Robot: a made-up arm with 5 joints. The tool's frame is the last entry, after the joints. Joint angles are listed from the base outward. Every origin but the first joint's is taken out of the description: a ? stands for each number. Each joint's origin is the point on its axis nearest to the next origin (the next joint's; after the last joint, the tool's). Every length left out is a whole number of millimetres.
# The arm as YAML. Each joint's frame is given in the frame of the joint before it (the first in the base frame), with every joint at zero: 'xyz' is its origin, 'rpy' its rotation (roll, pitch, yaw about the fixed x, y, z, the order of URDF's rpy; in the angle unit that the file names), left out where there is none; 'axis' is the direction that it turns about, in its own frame. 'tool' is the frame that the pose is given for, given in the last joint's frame.
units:
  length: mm
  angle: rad
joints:
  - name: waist
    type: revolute
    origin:
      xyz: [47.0, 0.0, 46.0]
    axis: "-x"
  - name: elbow
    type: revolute
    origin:
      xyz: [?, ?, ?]
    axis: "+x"
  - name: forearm
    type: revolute
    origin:
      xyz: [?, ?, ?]
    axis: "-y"
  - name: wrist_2
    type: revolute
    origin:
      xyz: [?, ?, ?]
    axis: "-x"
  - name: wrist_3
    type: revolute
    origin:
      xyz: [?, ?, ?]
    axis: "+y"
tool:
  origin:
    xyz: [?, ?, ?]
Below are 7 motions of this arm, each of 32 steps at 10 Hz.
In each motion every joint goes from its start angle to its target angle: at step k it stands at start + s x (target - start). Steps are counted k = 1, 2, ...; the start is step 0. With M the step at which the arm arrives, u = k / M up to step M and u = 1 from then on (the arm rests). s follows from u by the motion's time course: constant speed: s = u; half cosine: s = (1 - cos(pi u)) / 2; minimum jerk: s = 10 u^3 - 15 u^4 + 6 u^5.
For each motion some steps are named. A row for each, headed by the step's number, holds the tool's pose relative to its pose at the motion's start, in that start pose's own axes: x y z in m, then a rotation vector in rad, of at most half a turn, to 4 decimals.
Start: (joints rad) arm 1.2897 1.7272 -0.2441 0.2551 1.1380
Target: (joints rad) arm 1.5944 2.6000 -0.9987 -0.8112 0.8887
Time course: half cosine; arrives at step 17
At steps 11, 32:
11: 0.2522 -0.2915 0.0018 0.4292 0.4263 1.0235
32: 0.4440 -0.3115 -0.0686 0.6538 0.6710 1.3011

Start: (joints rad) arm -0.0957 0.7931 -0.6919 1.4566 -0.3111
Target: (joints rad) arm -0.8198 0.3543 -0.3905 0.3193 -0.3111
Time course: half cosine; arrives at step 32
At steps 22, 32:
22: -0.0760 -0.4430 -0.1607 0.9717 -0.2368 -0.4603
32: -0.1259 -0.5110 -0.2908 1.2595 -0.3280 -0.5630

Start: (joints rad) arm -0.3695 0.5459 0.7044 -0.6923 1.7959
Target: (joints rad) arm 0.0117 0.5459 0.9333 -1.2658 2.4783
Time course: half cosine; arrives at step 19
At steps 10, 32:
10: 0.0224 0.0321 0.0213 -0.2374 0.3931 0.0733
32: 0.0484 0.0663 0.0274 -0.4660 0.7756 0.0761

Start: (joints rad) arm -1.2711 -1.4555 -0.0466 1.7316 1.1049
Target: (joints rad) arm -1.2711 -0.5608 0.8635 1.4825 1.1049
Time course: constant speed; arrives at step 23
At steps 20, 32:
20: 0.1229 -0.5073 0.1783 1.0957 0.3168 0.5173
32: 0.1790 -0.5628 0.1540 1.2445 0.4060 0.5819

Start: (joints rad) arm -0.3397 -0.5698 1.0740 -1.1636 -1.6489
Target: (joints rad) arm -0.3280 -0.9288 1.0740 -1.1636 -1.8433
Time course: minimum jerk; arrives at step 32
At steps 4, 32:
4: 0.0003 0.0008 -0.0022 0.0023 0.0017 0.0027
32: -0.0074 0.0542 -0.1330 0.1574 0.1056 0.1510

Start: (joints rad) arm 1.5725 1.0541 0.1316 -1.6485 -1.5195
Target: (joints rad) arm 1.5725 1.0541 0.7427 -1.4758 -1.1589
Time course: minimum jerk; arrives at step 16
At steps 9, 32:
9: 0.0345 -0.0368 -0.0419 0.3553 0.2285 0.1650
32: 0.0523 -0.0469 -0.0704 0.5599 0.3431 0.3048

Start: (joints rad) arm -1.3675 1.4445 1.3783 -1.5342 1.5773
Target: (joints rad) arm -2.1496 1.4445 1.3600 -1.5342 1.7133
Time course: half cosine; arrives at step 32
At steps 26, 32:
26: -0.1069 -0.0793 -0.3653 0.0316 -0.5764 0.1445
32: -0.1032 -0.0864 -0.4002 0.0333 -0.6294 0.1583

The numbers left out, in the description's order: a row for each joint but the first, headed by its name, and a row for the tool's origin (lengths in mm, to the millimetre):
elbow: 0.0 -114.0 92.0
forearm: 0.0 -210.0 62.0
wrist_2: -6.0 0.0 -244.0
wrist_3: 0.0 164.0 307.0
tool: -20.0 0.0 207.0

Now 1 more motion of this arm.
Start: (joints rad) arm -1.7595 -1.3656 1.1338 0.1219 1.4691
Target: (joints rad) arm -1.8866 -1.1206 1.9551 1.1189 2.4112
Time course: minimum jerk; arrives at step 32
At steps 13, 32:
13: 0.0803 0.0490 0.0041 0.2034 0.0800 -0.2776
32: 0.2233 -0.0621 0.0851 1.0861 0.3675 -0.5594

